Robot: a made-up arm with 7 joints.
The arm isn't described. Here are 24 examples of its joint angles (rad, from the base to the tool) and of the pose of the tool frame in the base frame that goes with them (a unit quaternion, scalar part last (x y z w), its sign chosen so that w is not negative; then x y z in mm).
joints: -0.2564 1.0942 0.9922 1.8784 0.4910 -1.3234 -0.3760
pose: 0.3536 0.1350 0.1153 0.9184 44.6 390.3 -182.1
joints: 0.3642 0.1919 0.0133 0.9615 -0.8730 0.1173 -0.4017
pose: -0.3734 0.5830 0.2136 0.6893 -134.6 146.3 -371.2
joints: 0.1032 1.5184 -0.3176 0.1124 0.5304 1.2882 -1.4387
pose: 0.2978 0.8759 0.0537 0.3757 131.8 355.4 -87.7
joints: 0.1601 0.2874 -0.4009 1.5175 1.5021 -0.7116 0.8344
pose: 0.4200 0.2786 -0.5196 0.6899 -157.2 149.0 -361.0
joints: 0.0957 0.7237 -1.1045 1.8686 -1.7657 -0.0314 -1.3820
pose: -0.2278 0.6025 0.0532 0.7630 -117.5 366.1 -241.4
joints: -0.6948 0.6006 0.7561 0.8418 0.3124 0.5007 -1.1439
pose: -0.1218 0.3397 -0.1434 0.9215 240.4 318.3 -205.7
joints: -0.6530 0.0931 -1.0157 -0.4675 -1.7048 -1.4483 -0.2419
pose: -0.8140 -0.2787 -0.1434 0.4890 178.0 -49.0 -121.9
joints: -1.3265 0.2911 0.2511 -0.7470 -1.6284 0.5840 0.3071
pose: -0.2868 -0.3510 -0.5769 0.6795 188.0 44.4 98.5
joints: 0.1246 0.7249 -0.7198 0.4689 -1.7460 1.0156 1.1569
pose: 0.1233 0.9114 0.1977 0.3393 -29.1 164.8 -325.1
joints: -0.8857 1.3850 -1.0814 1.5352 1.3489 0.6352 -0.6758
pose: -0.6056 -0.7468 -0.2102 0.1769 163.9 434.3 -12.9
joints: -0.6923 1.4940 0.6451 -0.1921 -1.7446 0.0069 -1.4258
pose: 0.2407 -0.4355 -0.7067 0.5030 151.5 239.1 174.2
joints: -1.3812 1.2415 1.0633 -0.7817 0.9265 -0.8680 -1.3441
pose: 0.8469 -0.0141 0.5061 0.1623 34.1 161.9 136.3
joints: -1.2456 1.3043 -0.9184 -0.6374 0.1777 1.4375 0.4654
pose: 0.6897 -0.1166 0.3114 0.6432 254.5 135.0 14.3
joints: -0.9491 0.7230 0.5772 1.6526 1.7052 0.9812 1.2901
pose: 0.8841 0.2069 0.4062 0.1026 225.8 316.5 -206.5
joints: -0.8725 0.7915 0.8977 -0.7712 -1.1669 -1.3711 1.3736
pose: -0.7277 -0.6807 -0.0405 0.0741 75.7 218.6 40.6
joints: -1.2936 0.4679 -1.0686 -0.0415 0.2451 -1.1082 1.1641
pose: -0.2259 -0.6721 -0.3401 0.6178 231.1 -58.3 -62.2
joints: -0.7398 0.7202 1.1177 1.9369 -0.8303 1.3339 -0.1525
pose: -0.8247 0.4726 0.0280 0.3094 180.9 205.2 -278.6
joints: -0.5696 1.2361 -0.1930 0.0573 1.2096 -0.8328 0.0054
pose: 0.8630 -0.2246 -0.3614 0.2723 250.6 221.7 -75.6
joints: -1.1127 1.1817 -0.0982 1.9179 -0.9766 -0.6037 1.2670
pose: -0.0237 -0.0983 0.9557 0.2765 181.3 412.8 -72.7
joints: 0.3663 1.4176 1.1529 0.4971 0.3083 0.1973 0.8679
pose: 0.6493 -0.1135 0.6736 0.3344 79.6 419.4 72.8
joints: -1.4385 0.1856 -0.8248 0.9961 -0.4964 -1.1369 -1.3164
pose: 0.3508 -0.3835 -0.7581 0.3939 362.5 -56.7 -47.8
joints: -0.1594 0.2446 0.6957 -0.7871 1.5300 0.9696 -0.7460
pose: 0.4062 0.3022 0.5178 0.6897 84.4 216.1 -86.0
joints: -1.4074 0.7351 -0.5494 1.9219 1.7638 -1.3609 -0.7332
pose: 0.4900 0.3904 -0.7632 0.1580 298.7 238.8 -140.1
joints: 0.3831 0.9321 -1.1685 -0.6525 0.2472 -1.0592 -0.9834
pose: -0.0731 -0.3080 -0.8639 0.3917 -60.0 71.0 -145.3
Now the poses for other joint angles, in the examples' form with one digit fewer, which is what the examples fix.
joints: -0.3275 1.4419 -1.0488 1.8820 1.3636 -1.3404 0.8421
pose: 0.600 0.529 -0.437 0.411 -14 427 -46
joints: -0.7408 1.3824 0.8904 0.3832 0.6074 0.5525 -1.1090
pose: 0.347 0.188 0.254 0.883 125 385 130
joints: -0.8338 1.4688 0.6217 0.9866 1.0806 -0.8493 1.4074
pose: 0.592 -0.558 0.492 0.309 182 394 83
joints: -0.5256 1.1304 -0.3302 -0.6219 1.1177 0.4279 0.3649
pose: 0.738 -0.462 0.179 0.458 215 136 -38
